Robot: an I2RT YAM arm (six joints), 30 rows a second.
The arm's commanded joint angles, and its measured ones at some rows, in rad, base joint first. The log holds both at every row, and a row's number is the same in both.
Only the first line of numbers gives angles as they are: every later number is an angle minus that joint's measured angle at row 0.
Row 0, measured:
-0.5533 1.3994 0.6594 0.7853 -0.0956 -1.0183
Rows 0 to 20, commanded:
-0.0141 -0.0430 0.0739 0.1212 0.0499 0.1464
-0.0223 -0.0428 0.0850 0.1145 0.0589 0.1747
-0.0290 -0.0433 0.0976 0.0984 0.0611 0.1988
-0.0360 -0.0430 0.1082 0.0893 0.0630 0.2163
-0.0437 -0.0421 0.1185 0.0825 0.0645 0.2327
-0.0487 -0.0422 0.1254 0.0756 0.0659 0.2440
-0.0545 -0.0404 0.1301 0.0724 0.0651 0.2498
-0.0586 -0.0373 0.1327 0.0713 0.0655 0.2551
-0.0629 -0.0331 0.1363 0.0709 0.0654 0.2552
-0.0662 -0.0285 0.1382 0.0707 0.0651 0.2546
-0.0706 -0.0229 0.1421 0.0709 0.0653 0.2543
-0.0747 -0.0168 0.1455 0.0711 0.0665 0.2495
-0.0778 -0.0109 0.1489 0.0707 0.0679 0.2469
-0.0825 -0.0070 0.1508 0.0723 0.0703 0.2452
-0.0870 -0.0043 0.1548 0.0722 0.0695 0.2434
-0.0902 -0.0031 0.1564 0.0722 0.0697 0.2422
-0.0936 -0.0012 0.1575 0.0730 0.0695 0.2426
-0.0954 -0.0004 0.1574 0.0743 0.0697 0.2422
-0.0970 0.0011 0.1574 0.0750 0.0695 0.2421
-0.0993 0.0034 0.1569 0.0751 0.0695 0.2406
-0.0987 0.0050 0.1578 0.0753 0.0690 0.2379
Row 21, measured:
-0.0923 0.0031 0.0988 -0.0210 0.0534 0.2159
